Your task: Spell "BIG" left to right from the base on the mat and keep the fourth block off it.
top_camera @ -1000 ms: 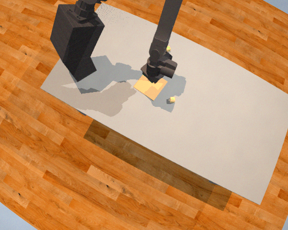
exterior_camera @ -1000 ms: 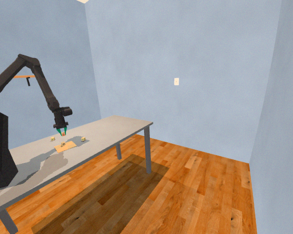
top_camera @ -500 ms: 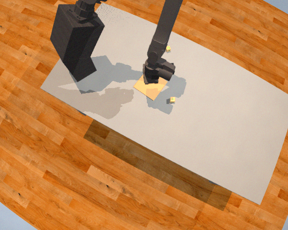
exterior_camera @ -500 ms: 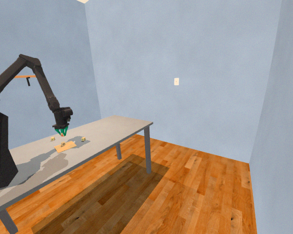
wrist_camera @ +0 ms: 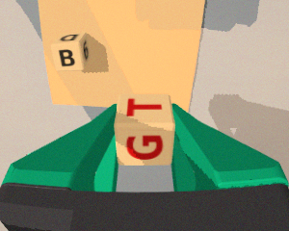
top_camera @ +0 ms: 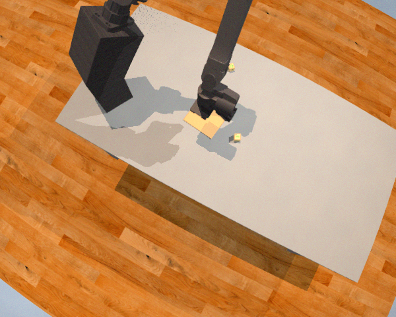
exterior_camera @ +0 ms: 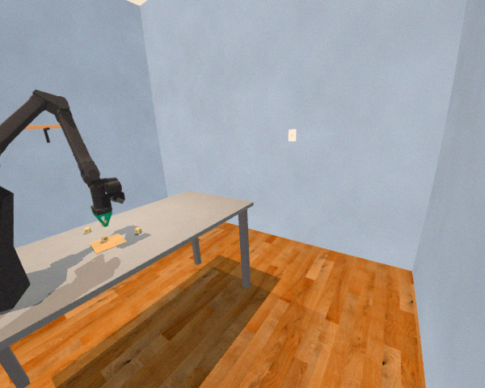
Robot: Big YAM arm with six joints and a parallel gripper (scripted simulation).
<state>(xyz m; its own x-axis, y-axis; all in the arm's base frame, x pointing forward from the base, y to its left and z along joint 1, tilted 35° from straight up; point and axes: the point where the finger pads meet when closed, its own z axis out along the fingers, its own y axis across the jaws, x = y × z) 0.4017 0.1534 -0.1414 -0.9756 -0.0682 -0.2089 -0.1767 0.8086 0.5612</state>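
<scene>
My gripper is now 1 cm past the mat, 3 cm to the right of it and 11 cm above it. Also, from my hand: block: 8 cm behind, 27 cm to the left, 10 cm below.
</scene>
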